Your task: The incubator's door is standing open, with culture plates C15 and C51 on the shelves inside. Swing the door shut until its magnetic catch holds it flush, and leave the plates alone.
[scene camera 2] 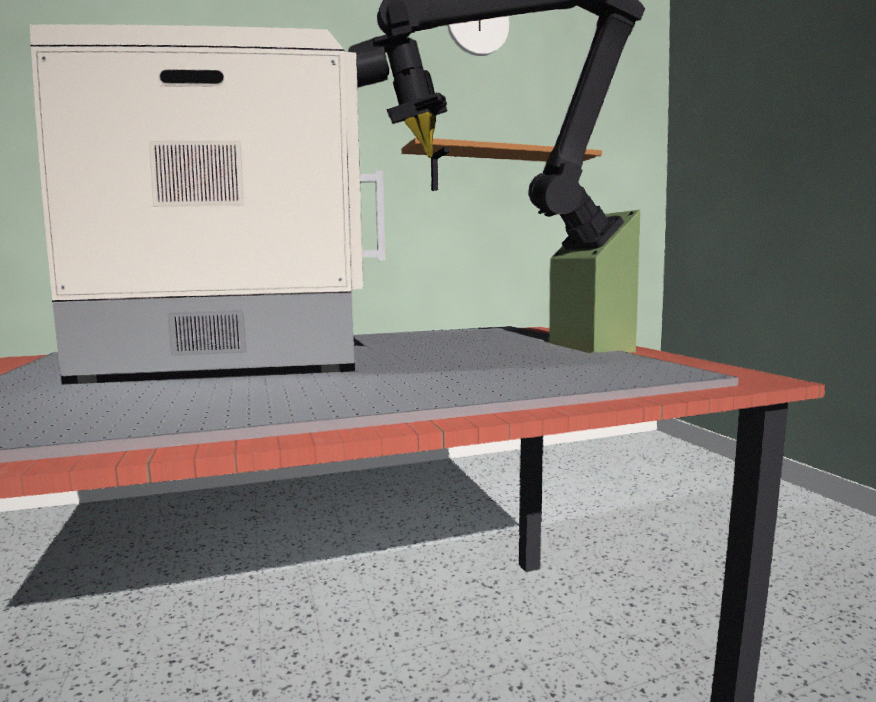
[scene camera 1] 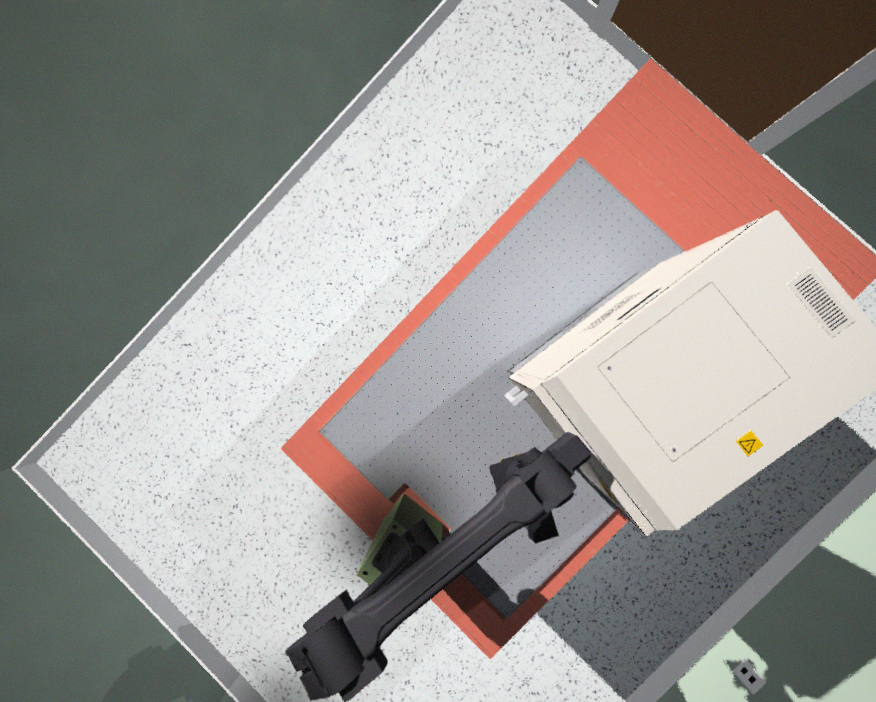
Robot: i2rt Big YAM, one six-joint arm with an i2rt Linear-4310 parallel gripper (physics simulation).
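Seen in the pictures: gripper, fingertip midpoint: (scene camera 2: 430, 157) (scene camera 1: 505, 470); arm's base at its link origin: (scene camera 2: 593, 236).
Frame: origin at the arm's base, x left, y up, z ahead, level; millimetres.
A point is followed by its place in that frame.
The cream incubator (scene camera 1: 694, 372) {x -148, y 316, z 712 mm} (scene camera 2: 197, 241) {x -32, y -13, z 782 mm} stands on the table. Its door (scene camera 2: 355, 248) {x 38, y -29, z 542 mm} lies along the front, about parallel to the body, in scene camera 2; whether it is fully flush or held by the catch cannot be told. The door's pale handle (scene camera 1: 515, 395) {x 25, y 92, z 504 mm} (scene camera 2: 380, 215) {x 28, y 27, z 493 mm} sticks out from the front. My gripper (scene camera 2: 430, 153) {x -41, y 143, z 365 mm} is shut and empty, pointing down, in front of the door and above handle height, with its fingertips apart from both. The dark wrist housing (scene camera 2: 371, 62) {x -39, y 300, z 478 mm} meets the door's upper edge in that view; contact is unclear. Plates C15 and C51 do not show.
The arm stands on a green pedestal (scene camera 2: 614, 307) {x 72, y -149, z 4 mm} in front of the incubator. A perforated grey board (scene camera 1: 453, 343) {x 219, y -233, z 519 mm} (scene camera 2: 467, 365) {x 88, y -234, z 361 mm} lies on the red table (scene camera 1: 621, 138) {x 174, y -247, z 1310 mm} (scene camera 2: 793, 391) {x 455, y -251, z 4 mm}. A brown wall shelf (scene camera 2: 504, 151) shows behind the gripper.
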